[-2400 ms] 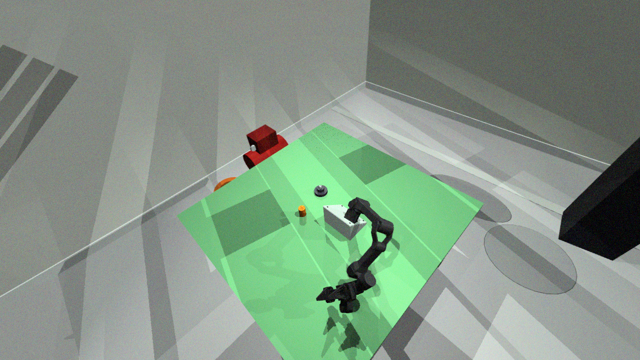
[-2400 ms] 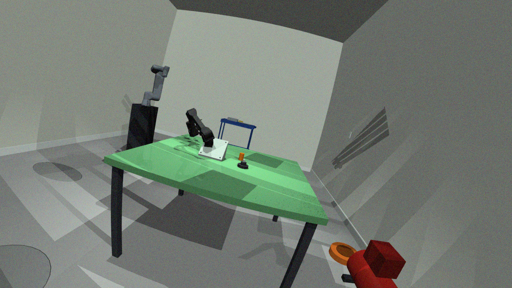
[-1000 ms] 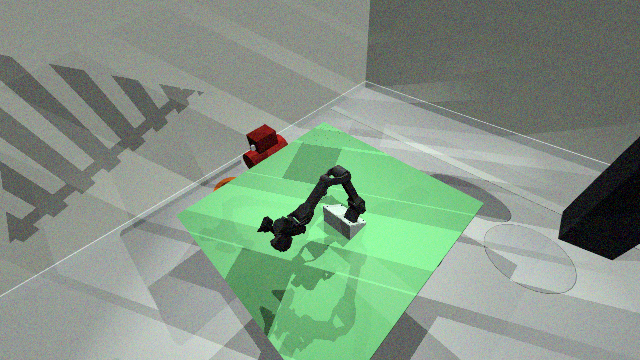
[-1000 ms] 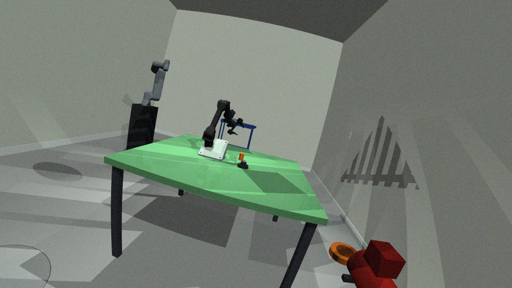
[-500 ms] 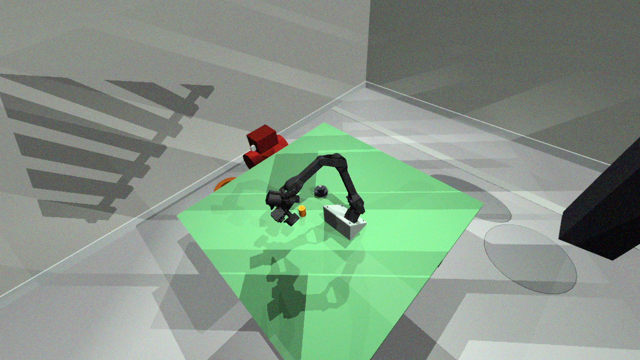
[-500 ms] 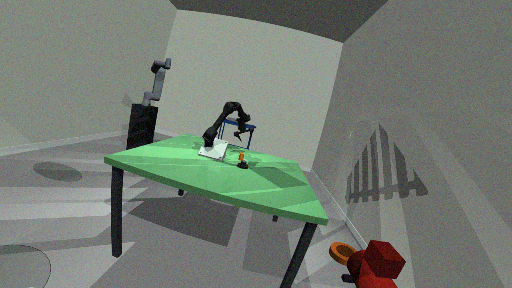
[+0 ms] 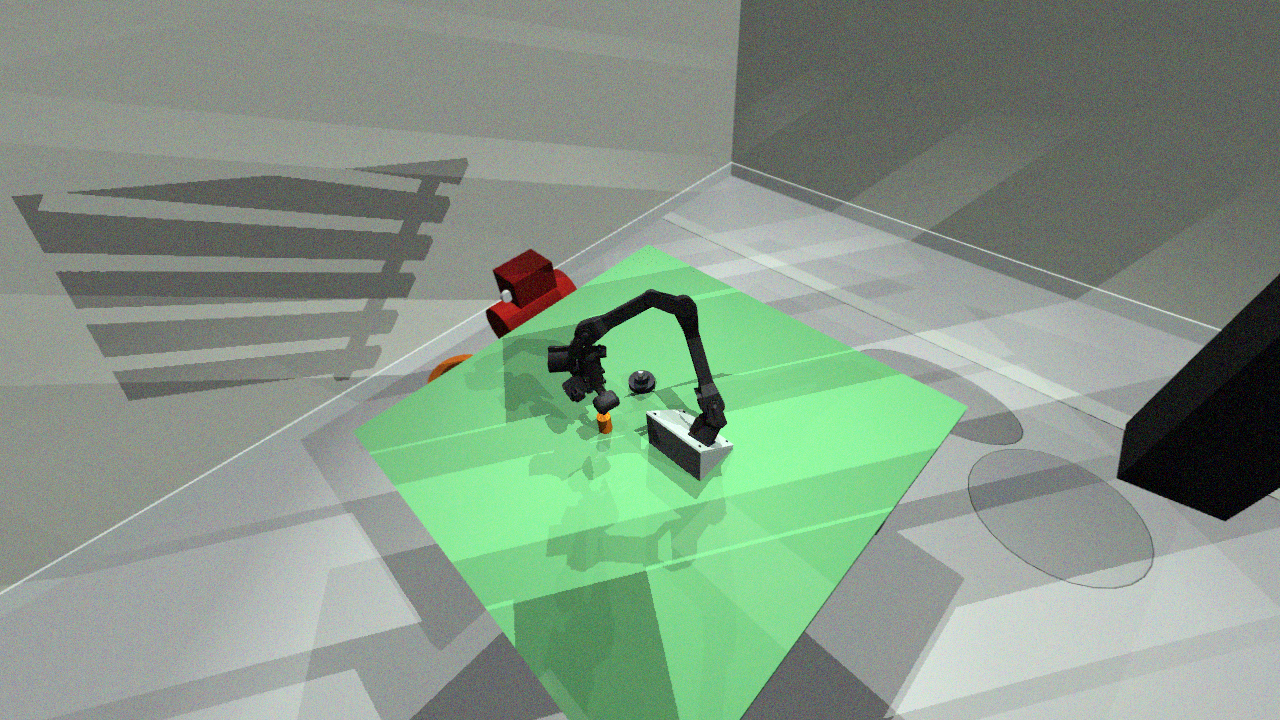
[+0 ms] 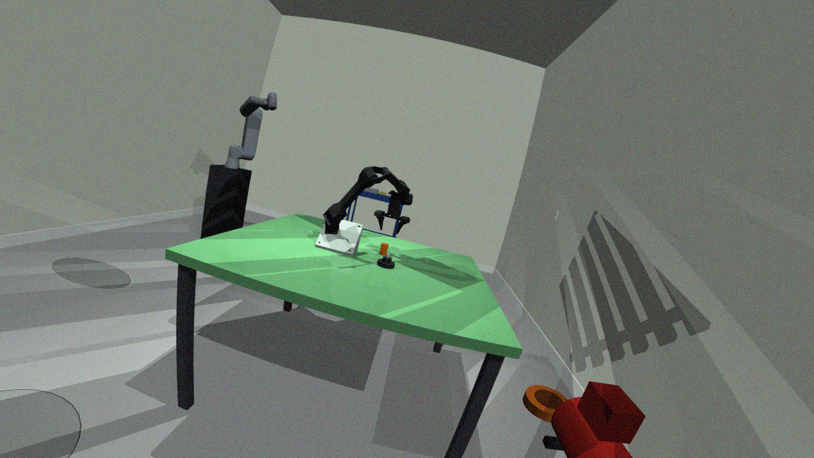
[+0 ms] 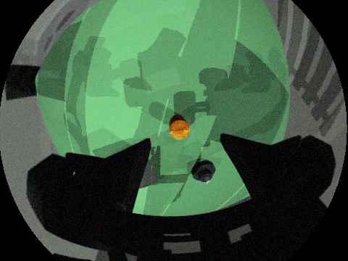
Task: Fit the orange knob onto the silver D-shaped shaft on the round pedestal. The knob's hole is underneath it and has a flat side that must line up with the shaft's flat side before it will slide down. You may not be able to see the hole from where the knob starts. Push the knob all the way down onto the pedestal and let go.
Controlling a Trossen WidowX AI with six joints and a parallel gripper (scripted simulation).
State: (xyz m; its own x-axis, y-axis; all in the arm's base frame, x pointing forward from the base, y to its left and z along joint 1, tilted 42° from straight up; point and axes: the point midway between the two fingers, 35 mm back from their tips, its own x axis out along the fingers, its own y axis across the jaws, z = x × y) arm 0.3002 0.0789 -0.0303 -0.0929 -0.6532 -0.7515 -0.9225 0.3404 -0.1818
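Right now the orange knob is 80 mm below my gripper tip, 10 mm to the right of it and 10 mm behind it. From my gripper tip the other things lie so: dark round pedestal 210 mm to the right, 90 mm below.
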